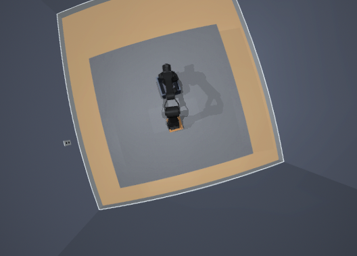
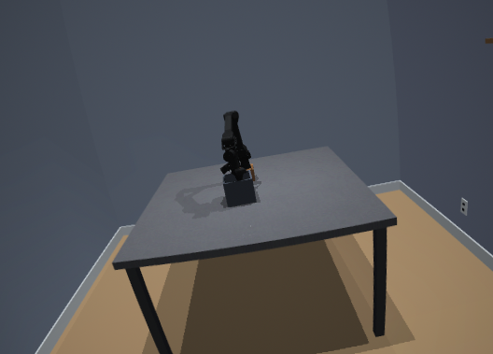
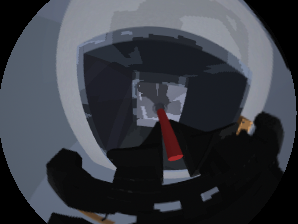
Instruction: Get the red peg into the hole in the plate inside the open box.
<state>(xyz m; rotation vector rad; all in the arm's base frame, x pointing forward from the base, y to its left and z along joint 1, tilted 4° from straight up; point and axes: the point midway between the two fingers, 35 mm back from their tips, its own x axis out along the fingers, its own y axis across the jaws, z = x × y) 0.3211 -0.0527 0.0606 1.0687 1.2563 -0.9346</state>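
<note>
My gripper tip is 2 cm below the red peg. Also, from my gripper tip: plate (1 cm to the right, 5 cm below).
</note>
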